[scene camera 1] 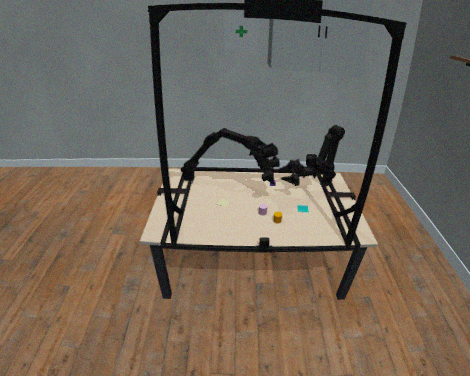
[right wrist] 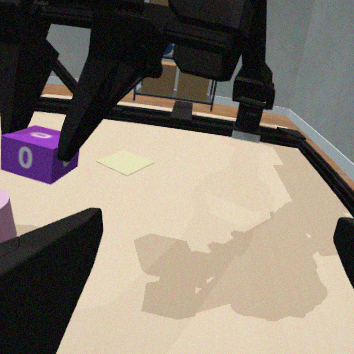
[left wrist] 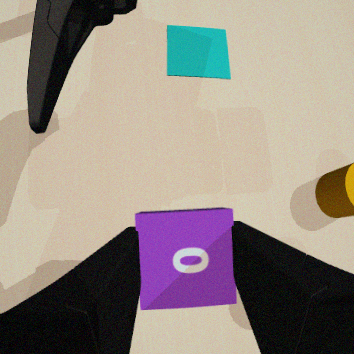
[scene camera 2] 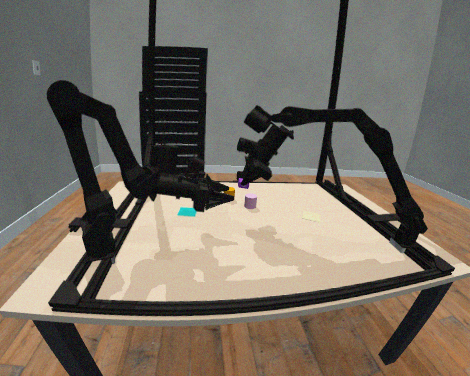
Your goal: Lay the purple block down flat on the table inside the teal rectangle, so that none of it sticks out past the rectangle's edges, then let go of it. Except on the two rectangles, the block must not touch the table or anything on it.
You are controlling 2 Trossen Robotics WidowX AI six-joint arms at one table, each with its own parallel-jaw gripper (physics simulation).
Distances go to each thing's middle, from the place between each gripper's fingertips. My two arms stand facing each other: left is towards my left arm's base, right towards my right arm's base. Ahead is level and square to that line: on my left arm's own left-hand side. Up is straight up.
Labels:
I see the purple block (right wrist: 36, 147) 10 mm to the left of my left hand. The rest, counted from my left hand: teal rectangle (left wrist: 196, 51): 180 mm to the right, 130 mm below, 50 mm behind; then pale tan rectangle (right wrist: 125, 162): 280 mm to the left, 130 mm below, 10 mm behind.
The purple block lies 100 mm behind my right hand, 50 mm to the left of it and 10 mm below it. Round my right hand: teal rectangle (150 mm behind, 140 mm below, 130 mm to the right); then pale tan rectangle (320 mm to the left, 140 mm below, 110 mm behind).

